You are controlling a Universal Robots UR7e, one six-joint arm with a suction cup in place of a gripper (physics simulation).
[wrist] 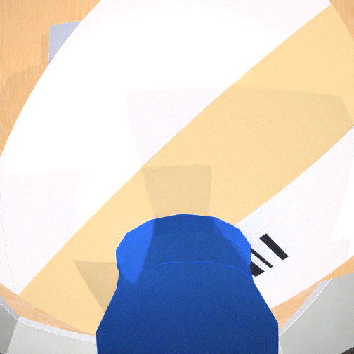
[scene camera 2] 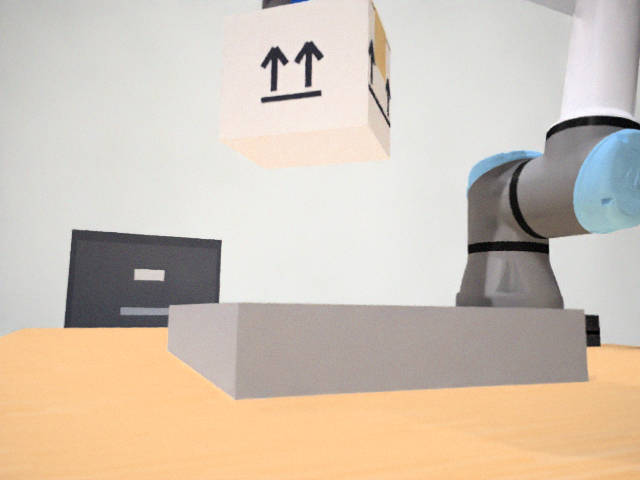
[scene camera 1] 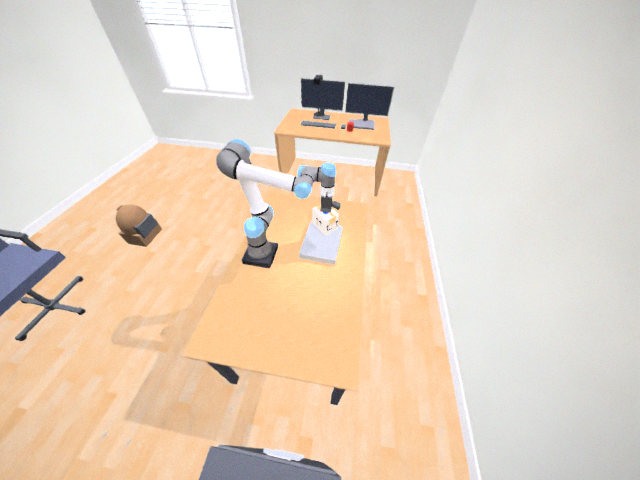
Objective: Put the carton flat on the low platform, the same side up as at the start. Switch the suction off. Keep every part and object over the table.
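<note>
The white carton with a tan tape strip hangs level in the air, its printed arrows pointing up. My suction gripper is a blue cup pressed on the carton's top face and holds it. The low grey platform lies on the table. In scene camera 2 a wide gap shows between the carton's underside and the platform's top. In scene camera 1 the carton overlaps the platform's far part. The carton hides most of the platform in the wrist view.
The arm's base stands on the wooden table beside the platform. A desk with two monitors stands beyond the table's far end. A dark cabinet shows behind the table.
</note>
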